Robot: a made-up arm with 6 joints.
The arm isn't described. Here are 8 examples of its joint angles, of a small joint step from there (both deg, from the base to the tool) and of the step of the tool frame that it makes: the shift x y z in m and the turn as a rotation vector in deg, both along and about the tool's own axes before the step.
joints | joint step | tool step
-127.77 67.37 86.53 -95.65 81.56 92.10 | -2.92 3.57 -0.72 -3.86 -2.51 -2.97 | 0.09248 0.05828 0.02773 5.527 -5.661 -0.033
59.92 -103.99 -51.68 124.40 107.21 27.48 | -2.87 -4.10 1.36 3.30 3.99 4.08 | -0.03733 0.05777 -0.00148 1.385 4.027 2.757
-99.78 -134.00 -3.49 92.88 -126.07 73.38 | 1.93 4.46 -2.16 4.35 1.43 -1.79 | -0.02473 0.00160 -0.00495 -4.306 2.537 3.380
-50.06 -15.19 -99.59 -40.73 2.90 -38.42 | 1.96 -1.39 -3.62 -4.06 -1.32 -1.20 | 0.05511 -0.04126 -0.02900 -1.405 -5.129 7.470
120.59 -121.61 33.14 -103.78 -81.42 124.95 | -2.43 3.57 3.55 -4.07 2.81 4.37 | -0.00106 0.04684 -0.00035 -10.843 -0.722 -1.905
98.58 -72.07 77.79 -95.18 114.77 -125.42 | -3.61 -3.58 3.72 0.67 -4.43 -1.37 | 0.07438 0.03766 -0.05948 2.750 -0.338 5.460
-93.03 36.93 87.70 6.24 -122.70 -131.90 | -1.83 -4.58 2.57 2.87 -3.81 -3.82 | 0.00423 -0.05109 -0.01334 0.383 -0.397 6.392
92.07 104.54 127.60 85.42 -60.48 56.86 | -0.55 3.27 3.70 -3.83 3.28 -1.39 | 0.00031 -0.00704 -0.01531 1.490 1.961 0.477
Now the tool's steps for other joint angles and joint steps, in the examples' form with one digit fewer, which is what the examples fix.
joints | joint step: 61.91 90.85 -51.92 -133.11 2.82 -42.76 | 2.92 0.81 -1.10 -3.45 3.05 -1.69
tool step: 0.0018 -0.0147 -0.0078 3.72 1.78 5.70
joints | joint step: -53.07 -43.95 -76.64 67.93 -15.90 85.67 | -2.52 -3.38 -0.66 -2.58 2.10 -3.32
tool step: 0.0050 -0.0059 -0.0156 0.32 2.14 2.85
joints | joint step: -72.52 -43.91 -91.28 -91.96 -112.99 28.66 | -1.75 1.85 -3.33 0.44 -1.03 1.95
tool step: -0.0222 0.0027 0.0164 -0.45 -3.96 -2.80
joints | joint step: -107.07 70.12 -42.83 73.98 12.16 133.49 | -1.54 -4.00 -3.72 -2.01 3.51 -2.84
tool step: 0.0252 -0.0471 -0.0174 -8.41 -2.21 2.55
